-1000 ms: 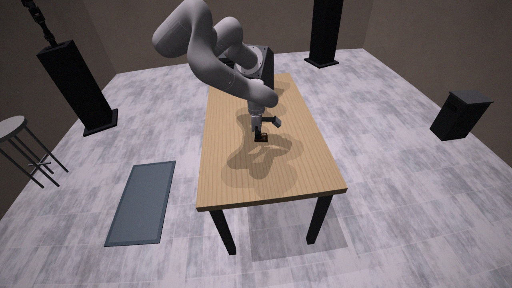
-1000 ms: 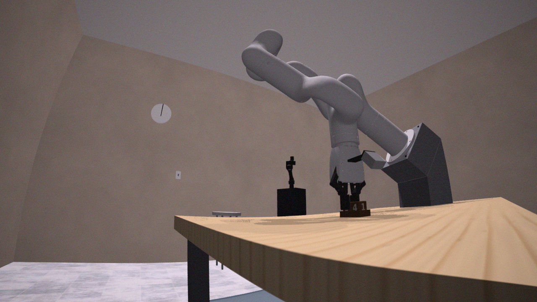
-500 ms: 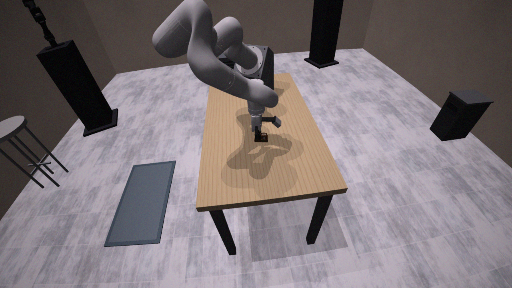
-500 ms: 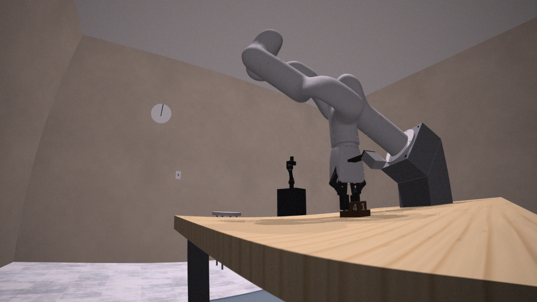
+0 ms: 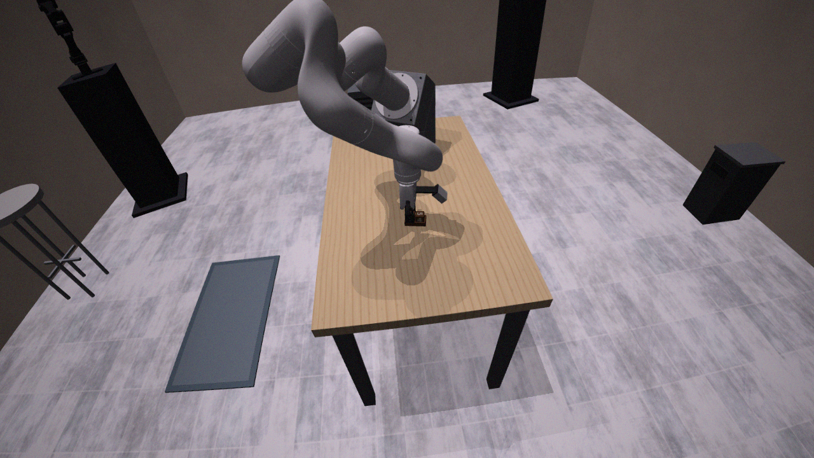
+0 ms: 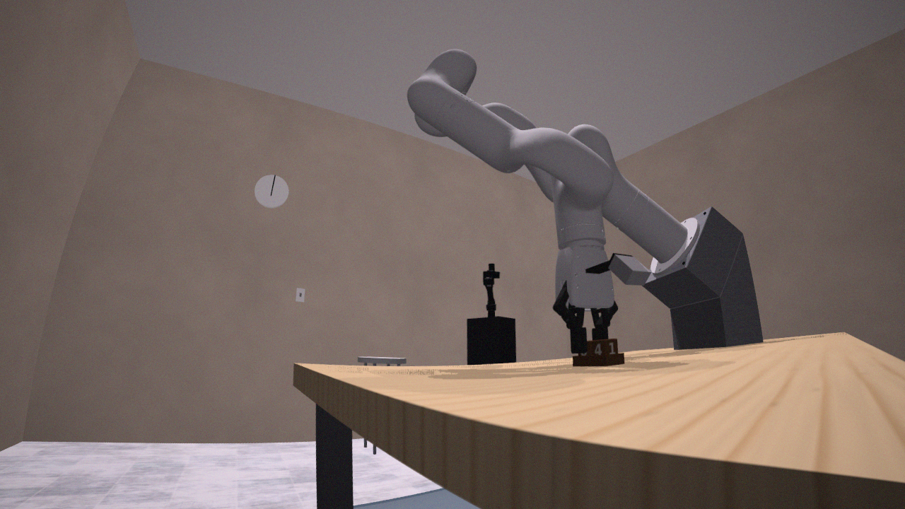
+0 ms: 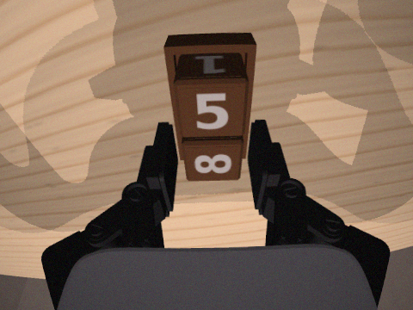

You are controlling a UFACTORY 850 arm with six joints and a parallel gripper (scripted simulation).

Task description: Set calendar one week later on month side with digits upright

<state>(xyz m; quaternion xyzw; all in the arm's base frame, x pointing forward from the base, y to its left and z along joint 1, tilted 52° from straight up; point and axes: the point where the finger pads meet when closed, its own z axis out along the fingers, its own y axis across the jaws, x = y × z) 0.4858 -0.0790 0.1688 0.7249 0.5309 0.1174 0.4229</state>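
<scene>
My hand is 10 mm short of the dark brown tray, 10 mm to the right of it and 30 mm above it.
</scene>
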